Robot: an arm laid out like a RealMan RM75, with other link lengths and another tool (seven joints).
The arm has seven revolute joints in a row. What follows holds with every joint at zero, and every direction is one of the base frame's. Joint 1 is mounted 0.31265 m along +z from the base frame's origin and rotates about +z. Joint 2 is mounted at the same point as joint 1 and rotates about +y. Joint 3 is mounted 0.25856 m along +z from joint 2 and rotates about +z. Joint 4 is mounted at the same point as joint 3 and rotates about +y. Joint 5 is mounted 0.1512 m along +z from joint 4 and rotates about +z. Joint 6 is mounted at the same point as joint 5 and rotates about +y. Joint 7 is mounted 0.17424 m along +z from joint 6 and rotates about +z. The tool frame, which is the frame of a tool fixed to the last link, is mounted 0.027 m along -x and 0.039 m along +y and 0.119 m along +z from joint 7; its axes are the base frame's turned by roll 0, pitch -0.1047 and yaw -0.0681 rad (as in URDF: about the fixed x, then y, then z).
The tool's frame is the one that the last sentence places.
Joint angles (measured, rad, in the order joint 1, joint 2, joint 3, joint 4, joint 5, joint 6, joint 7), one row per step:
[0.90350 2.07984 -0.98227 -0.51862 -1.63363 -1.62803 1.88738]
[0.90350 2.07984 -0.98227 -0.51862 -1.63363 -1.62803 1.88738]
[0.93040 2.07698 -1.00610 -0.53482 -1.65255 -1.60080 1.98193]
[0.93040 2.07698 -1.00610 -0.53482 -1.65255 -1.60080 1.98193]
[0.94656 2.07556 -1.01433 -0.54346 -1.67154 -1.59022 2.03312]
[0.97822 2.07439 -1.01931 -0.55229 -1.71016 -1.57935 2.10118]
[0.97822 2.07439 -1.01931 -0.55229 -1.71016 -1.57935 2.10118]
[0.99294 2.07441 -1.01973 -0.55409 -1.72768 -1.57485 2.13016]
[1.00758 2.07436 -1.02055 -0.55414 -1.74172 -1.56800 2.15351]
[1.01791 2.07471 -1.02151 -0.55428 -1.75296 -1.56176 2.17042]
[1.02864 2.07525 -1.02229 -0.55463 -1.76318 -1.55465 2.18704]
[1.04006 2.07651 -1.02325 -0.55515 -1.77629 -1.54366 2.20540]
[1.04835 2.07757 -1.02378 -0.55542 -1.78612 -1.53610 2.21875]
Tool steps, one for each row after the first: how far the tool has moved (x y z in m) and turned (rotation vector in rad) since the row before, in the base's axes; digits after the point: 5 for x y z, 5 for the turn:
[0.00000 0.00000 0.00000 0.00000 0.00000 0.00000]
[-0.00287 0.00493 -0.00821 -0.04302 -0.04908 -0.03538]
[0.00000 0.00000 0.00000 0.00000 0.00000 0.00000]
[-0.00083 0.00188 -0.00493 -0.02338 -0.03069 -0.01677]
[-0.00180 0.00144 -0.00803 -0.03145 -0.04905 -0.01410]
[0.00000 0.00000 0.00000 0.00000 0.00000 0.00000]
[-0.00093 0.00072 -0.00350 -0.01313 -0.02074 -0.00724]
[-0.00130 0.00128 -0.00317 -0.00834 -0.01775 -0.00571]
[-0.00062 0.00108 -0.00269 -0.00507 -0.01418 -0.00469]
[-0.00103 0.00135 -0.00252 -0.00368 -0.01300 -0.00461]
[-0.00066 0.00213 -0.00341 -0.00158 -0.01622 -0.00662]
[-0.00045 0.00142 -0.00248 -0.00135 -0.01175 -0.00474]

